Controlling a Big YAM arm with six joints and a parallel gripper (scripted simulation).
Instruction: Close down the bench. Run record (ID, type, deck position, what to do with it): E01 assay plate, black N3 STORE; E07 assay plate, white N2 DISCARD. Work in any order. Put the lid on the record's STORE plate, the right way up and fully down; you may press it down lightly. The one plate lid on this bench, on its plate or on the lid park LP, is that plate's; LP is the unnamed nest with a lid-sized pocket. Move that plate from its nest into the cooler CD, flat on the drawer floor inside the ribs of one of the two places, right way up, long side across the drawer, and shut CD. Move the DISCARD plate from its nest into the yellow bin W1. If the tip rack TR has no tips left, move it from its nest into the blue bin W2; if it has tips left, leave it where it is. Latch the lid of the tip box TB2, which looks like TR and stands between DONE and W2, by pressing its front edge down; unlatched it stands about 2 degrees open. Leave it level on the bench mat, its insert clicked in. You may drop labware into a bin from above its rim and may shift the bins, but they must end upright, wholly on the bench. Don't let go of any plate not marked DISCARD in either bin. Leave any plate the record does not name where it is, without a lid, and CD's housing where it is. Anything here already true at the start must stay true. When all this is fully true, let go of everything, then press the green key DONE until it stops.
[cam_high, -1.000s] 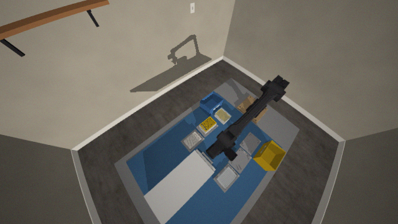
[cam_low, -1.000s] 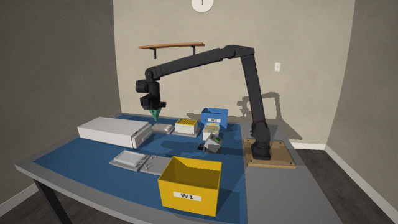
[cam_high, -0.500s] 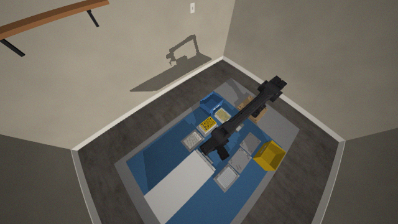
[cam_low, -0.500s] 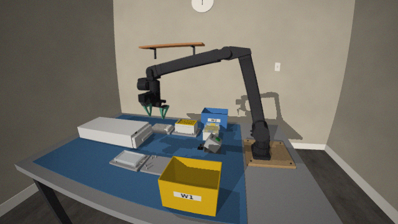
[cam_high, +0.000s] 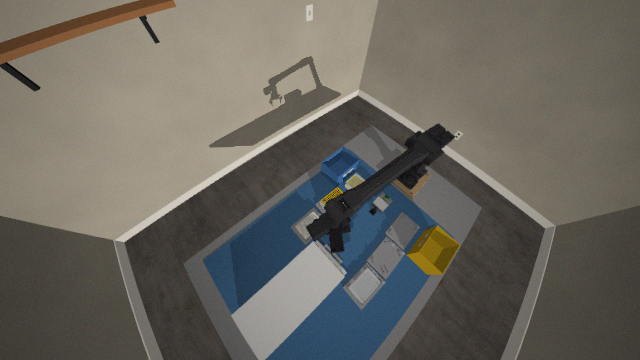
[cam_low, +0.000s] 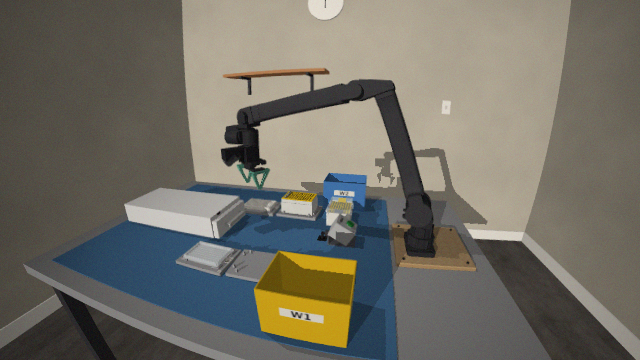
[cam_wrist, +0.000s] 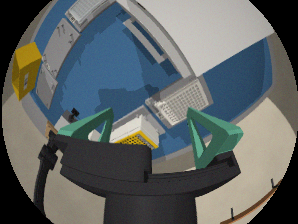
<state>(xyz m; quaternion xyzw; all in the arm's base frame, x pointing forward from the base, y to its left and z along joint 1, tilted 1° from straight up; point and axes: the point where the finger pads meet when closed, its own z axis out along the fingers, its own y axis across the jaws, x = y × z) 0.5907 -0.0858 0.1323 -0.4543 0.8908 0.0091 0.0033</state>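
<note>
Now: the white plate 13 cm below my hand, 10 cm to the right of it and 3 cm ahead of it. The rest, counted from my hand: grey plate lid: 15 cm ahead, 12 cm below, 8 cm to the left; tip rack TR: 15 cm behind, 12 cm to the right, 9 cm below; black plate: 15 cm ahead, 13 cm below, 8 cm to the left.
</note>
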